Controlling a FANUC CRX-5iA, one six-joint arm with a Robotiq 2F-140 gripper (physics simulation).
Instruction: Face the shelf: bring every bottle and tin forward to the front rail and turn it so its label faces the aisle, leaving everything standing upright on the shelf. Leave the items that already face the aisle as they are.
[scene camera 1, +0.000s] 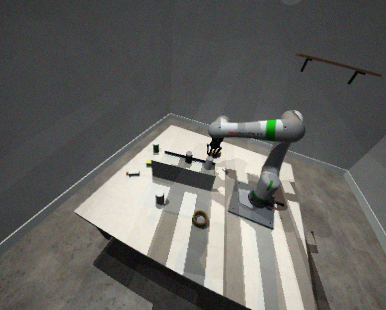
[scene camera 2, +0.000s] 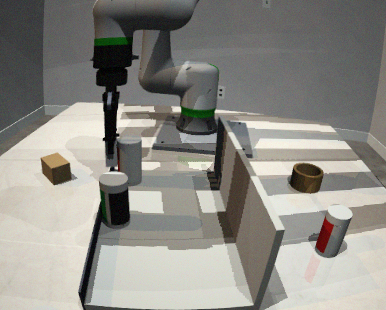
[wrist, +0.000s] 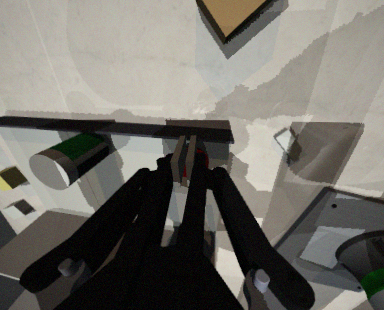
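Seen in the pictures: gripper, fingertip midpoint: (scene camera 2: 111, 165) (wrist: 188, 145); arm's base, link origin: (scene camera 1: 257, 199) (scene camera 2: 196, 128) (wrist: 371, 250).
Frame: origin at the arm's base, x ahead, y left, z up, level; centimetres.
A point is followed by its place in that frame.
The shelf's dark front rail (scene camera 1: 175, 154) {x 77.8, y -10.7, z 2.2 cm} (scene camera 2: 91, 260) {x 78.4, y -10.6, z 1.3 cm} (wrist: 135, 129) {x 56.3, y -15.3, z 1.5 cm} lies opposite its tall back panel (scene camera 1: 182, 175) {x 58.7, y 13.6, z 8.1 cm} (scene camera 2: 250, 210) {x 71.5, y 14.9, z 11.4 cm}. A white tin with a red label (scene camera 1: 208, 164) {x 45.6, y -9.5, z 6.7 cm} (scene camera 2: 131, 161) {x 48.8, y -10.8, z 7.1 cm} (wrist: 202, 154) stands upright near the rail's end, its red side toward the rail. A black-and-green tin with a white top (scene camera 1: 189, 158) {x 62.6, y -7.7, z 6.8 cm} (scene camera 2: 115, 200) {x 66.8, y -9.0, z 7.3 cm} (wrist: 75, 157) {x 61.9, y -12.0, z 8.1 cm} stands upright close to the rail, green toward the rail. My gripper (scene camera 1: 210, 152) (scene camera 2: 111, 162) {x 47.0, y -16.5, z 4.6 cm} (wrist: 188, 145) {x 47.0, y -16.5, z 4.6 cm} is shut, with no thing between its fingertips. It points down beside the red-label tin at its rail side; contact cannot be told.
A brown block (scene camera 2: 56, 168) {x 49.4, y -32.3, z 2.8 cm} (wrist: 232, 15) {x 45.8, y -31.6, z 3.2 cm} lies beyond the rail. Behind the panel are another red-label tin (scene camera 1: 160, 199) {x 63.1, y 36.7, z 4.5 cm} (scene camera 2: 334, 232) {x 67.6, y 33.6, z 4.8 cm} and a brown ring (scene camera 1: 194, 219) {x 37.7, y 38.0, z 3.0 cm} (scene camera 2: 295, 181) {x 37.5, y 30.9, z 0.5 cm}. A green tin (scene camera 1: 156, 148) {x 96.3, y -7.3, z 3.6 cm} and a small yellow item (scene camera 1: 149, 163) {x 91.3, y 10.5, z 1.4 cm} are past the shelf's far end.
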